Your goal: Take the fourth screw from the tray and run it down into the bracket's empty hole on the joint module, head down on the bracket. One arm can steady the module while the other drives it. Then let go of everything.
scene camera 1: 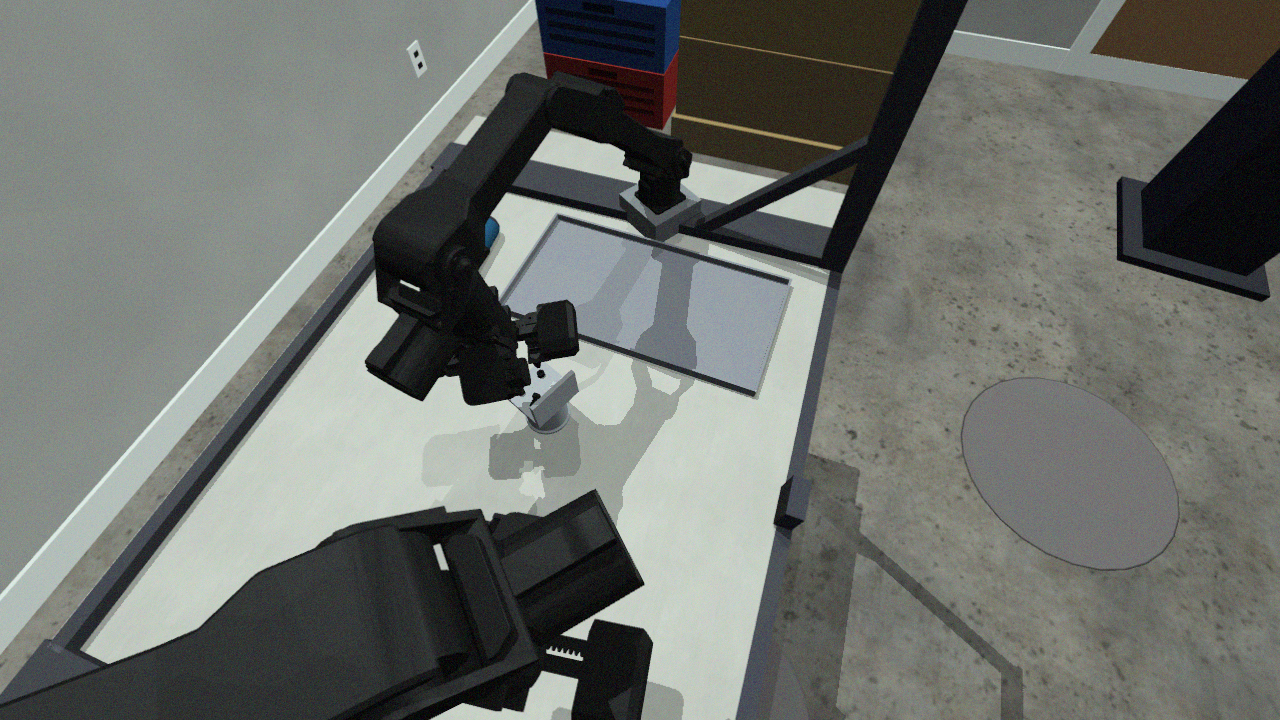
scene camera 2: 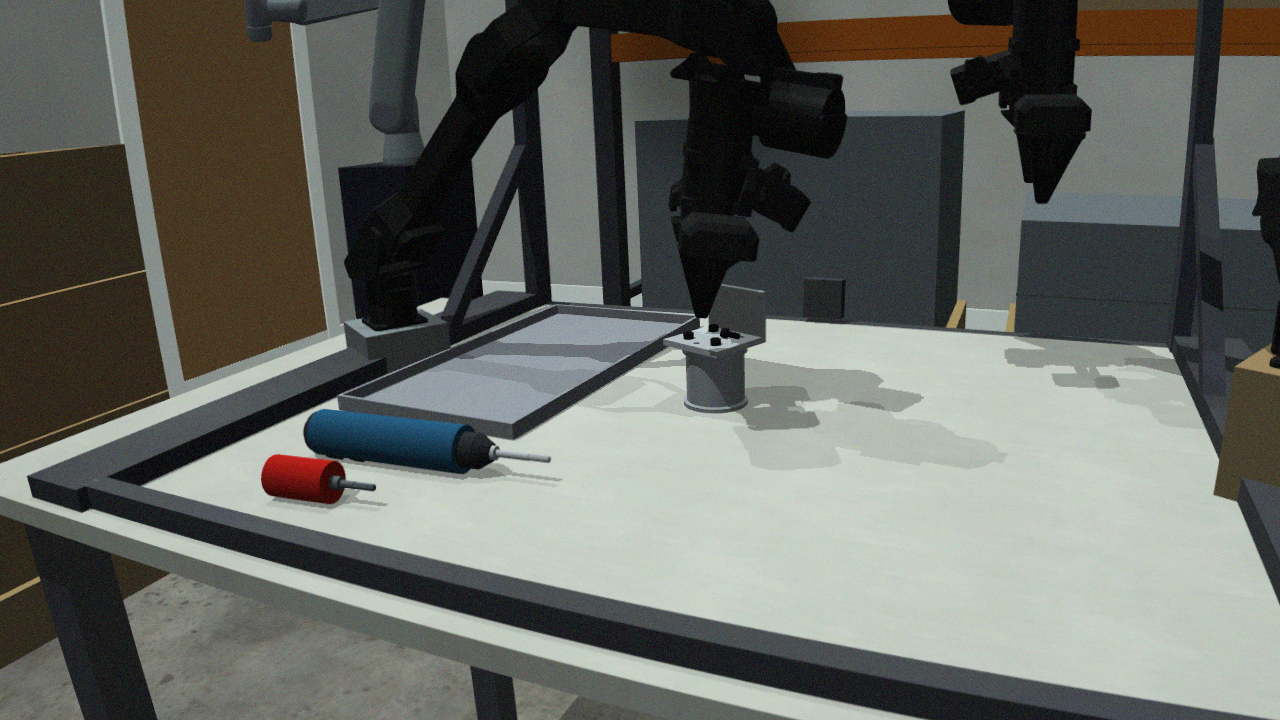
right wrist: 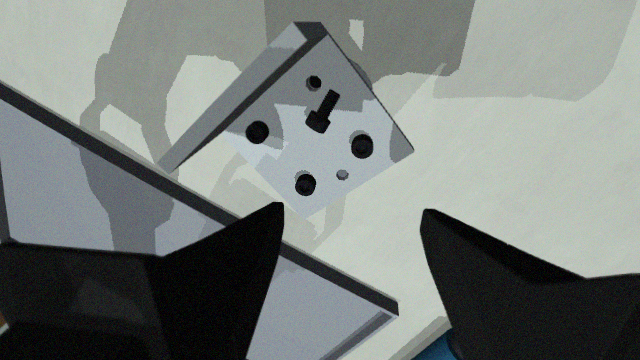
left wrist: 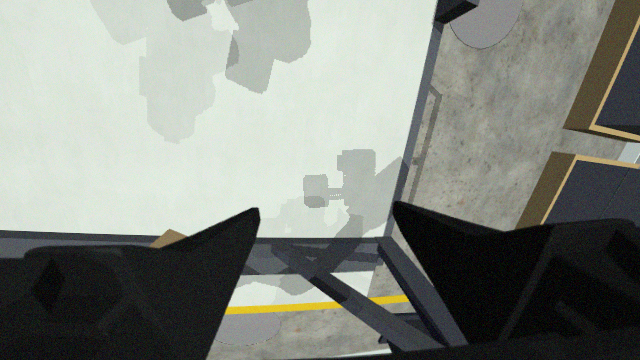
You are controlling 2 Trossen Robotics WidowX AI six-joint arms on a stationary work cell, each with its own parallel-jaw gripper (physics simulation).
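Places are measured from the left arm's base along level axes (x ahead, y left, z up), in centimetres.
Pixels of known places: left gripper, between the fingertips: [scene camera 1: 541, 664] [scene camera 2: 1035, 192] [left wrist: 326, 210]; right gripper, between the fingertips: [scene camera 2: 698, 307] [right wrist: 352, 216]; right arm's base, origin of its link: [scene camera 1: 660, 196] [scene camera 2: 394, 322].
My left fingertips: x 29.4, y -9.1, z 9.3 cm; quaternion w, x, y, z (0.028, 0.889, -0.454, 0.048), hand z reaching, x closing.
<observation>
Behind a point stands the place of what it marks.
The grey joint module [scene camera 1: 547, 422] {x 45.7, y 15.2, z -7.0 cm} [scene camera 2: 714, 376] {x 45.1, y 19.6, z -6.5 cm} stands upright on the table, with the L-shaped bracket [scene camera 1: 556, 394] {x 47.6, y 14.1, z -0.2 cm} [scene camera 2: 747, 308] {x 45.7, y 14.6, z -0.9 cm} [right wrist: 320, 155] {x 47.2, y 18.7, z -3.5 cm} on top. In the right wrist view three black screw heads [right wrist: 257, 132] {x 49.0, y 16.0, z -3.2 cm} [right wrist: 362, 145] {x 45.2, y 19.2, z -3.2 cm} [right wrist: 305, 184] {x 48.7, y 19.5, z -3.2 cm} sit on the bracket. A loose black screw [right wrist: 322, 112] {x 45.7, y 16.8, z -2.8 cm} [scene camera 2: 731, 334] {x 45.4, y 17.0, z -3.0 cm} lies on its side among them, beside an empty hole [right wrist: 314, 82] {x 45.6, y 15.7, z -4.1 cm}. My right gripper [right wrist: 352, 216] {x 46.2, y 20.4, z 0.1 cm} [scene camera 2: 703, 313] {x 46.2, y 20.4, z 0.1 cm} is partly open and empty, just above the bracket. My left gripper [left wrist: 326, 210] {x 29.4, y -9.1, z 9.3 cm} [scene camera 2: 1043, 198] {x 29.4, y -9.1, z 9.3 cm} is wide open and empty, high over the table, away from the module.
The tray [scene camera 1: 733, 313] {x 78.8, y 11.3, z -9.7 cm} [scene camera 2: 581, 358] {x 68.3, y 19.3, z -9.7 cm} [right wrist: 125, 156] {x 64.4, y 11.7, z -9.9 cm} lies beside the module; no screw shows in its visible part. A blue driver [scene camera 2: 389, 438] {x 52.8, y 48.8, z -7.0 cm} and a red driver [scene camera 2: 302, 478] {x 50.7, y 56.9, z -7.6 cm} lie near it. Dark frame rails [scene camera 2: 537, 600] {x 24.8, y 51.4, z -8.1 cm} edge the table.
</observation>
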